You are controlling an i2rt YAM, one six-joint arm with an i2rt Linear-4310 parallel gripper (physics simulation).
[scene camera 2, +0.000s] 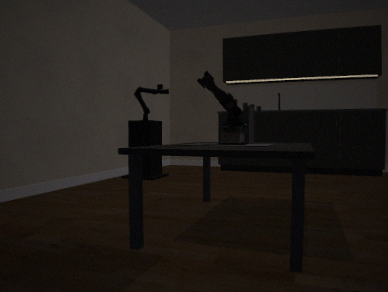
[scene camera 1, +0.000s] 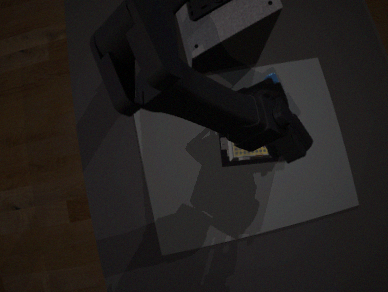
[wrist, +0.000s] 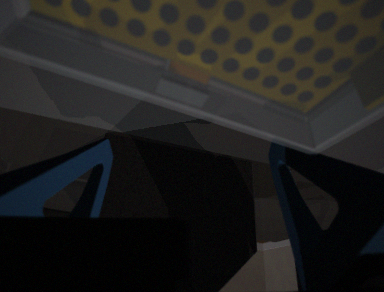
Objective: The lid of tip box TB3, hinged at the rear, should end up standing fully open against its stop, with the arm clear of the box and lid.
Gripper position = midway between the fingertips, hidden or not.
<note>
My gripper [wrist: 190,147] is open and touches a tip box [wrist: 302,81].
</note>
